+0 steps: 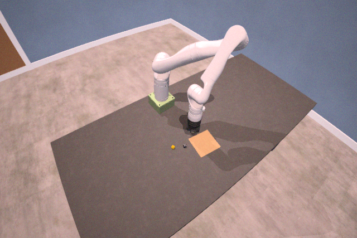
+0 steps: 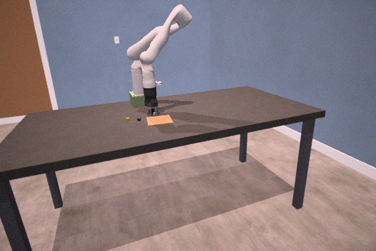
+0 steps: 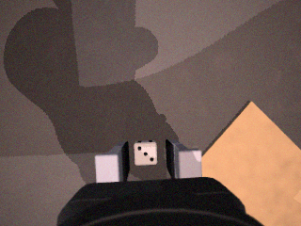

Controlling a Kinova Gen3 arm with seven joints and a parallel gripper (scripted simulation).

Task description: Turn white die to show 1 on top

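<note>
My hand is 10 mm above the white die. Also, from my hand: orange mat (100 mm ahead, 20 mm below); black die (110 mm to the right, 50 mm ahead, 10 mm below); yellow die (170 mm to the right, 20 mm ahead, 10 mm below).
</note>
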